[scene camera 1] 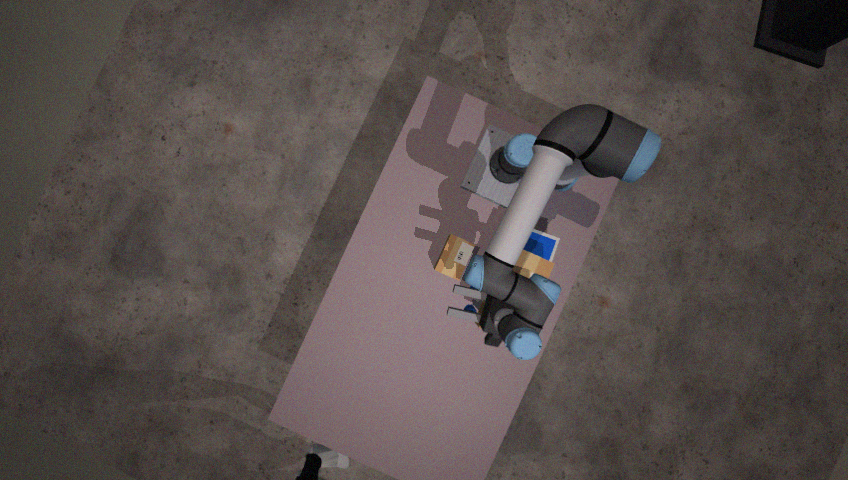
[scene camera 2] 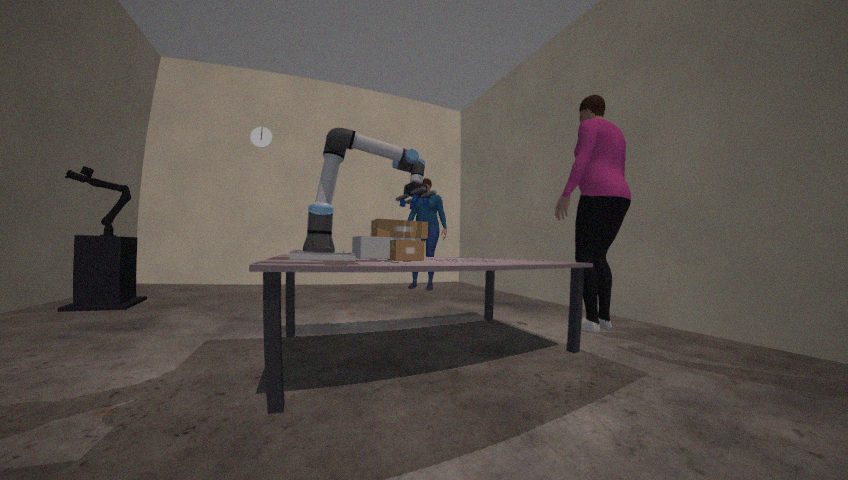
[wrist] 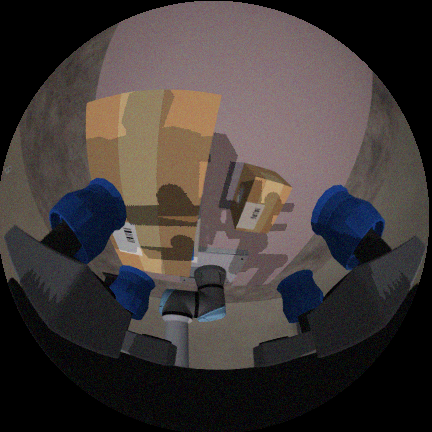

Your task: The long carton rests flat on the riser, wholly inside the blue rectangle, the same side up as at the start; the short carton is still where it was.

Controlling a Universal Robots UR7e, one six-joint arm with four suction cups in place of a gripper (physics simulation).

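Frame: origin at the arm's base, x ahead, y left, z up, level; metres.
Seen in the pictures: end effector, tool point: (scene camera 2: 413,205) (wrist: 218,258); arm's base, origin of the base link: (scene camera 1: 507,165) (scene camera 2: 318,251) (wrist: 209,272).
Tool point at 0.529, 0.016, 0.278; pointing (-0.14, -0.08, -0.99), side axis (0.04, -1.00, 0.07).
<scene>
Offsets run from my tool point to a thing's top centre, as dx, dy, dz. Level surfaces: height alone.
The long carton {-0.041, +0.095, -0.090} (scene camera 1: 534,264) (scene camera 2: 386,228) (wrist: 140,165) lies flat on the light grey riser {-0.113, +0.117, -0.191} (scene camera 1: 556,245) (scene camera 2: 368,247), tape side up. Part of the blue rectangle {-0.113, +0.117, -0.191} (scene camera 1: 540,243) is bare at the end near the robot base. The arm hides much of the carton in scene camera 1, so its far end against the rectangle cannot be judged. The short carton {-0.110, -0.133, -0.210} (scene camera 1: 455,256) (scene camera 2: 397,252) (wrist: 272,200) stands on the table beside the riser, label up. My gripper (scene camera 1: 474,303) (scene camera 2: 413,202) (wrist: 217,257) is open, its blue cups above the long carton with a visible gap, holding nothing.
The pink table {dz -0.313} (scene camera 1: 386,380) (scene camera 2: 505,265) carries the arm's base plate (scene camera 1: 484,178) (scene camera 2: 297,255) near the riser. A person in pink (scene camera 2: 601,157) stands at the table's far right end in scene camera 2. A person in teal (scene camera 2: 437,208) stands behind it. A dark pedestal (scene camera 2: 104,270) with another arm stands left.
</scene>
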